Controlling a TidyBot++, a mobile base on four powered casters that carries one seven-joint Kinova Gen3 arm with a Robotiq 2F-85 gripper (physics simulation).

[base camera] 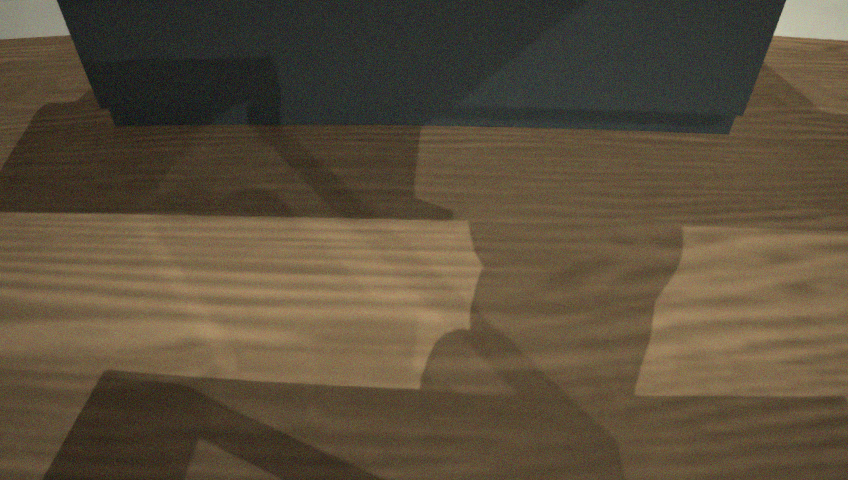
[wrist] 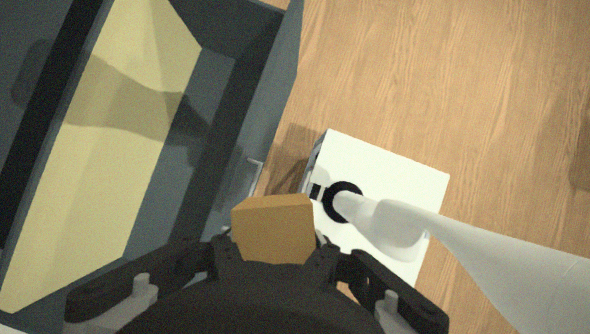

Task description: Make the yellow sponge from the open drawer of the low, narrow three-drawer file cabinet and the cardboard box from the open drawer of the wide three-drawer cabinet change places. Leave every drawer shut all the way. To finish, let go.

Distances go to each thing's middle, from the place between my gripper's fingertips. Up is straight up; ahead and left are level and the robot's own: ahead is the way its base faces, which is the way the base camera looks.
Now: the cardboard box point(wrist: 278, 229) 10 mm to the left of my hand and 10 mm above it.
